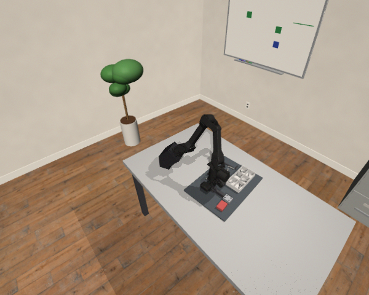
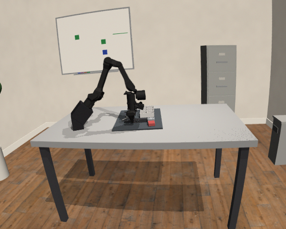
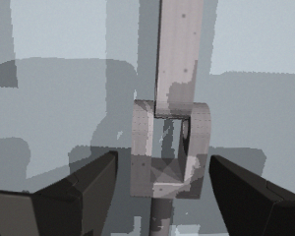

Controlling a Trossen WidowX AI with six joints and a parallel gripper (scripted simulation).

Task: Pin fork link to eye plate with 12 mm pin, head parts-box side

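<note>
Right now my hand is 50 mm short of the eye plate, 10 mm to the right of it and 30 mm above it. From my hand the other things lie so: mat (20 mm ahead, 110 mm to the left, 50 mm below); then grey headed pin (80 mm behind, 40 mm to the left, 30 mm below); then small grey block (130 mm ahead, 30 mm to the left, 20 mm below).
</note>
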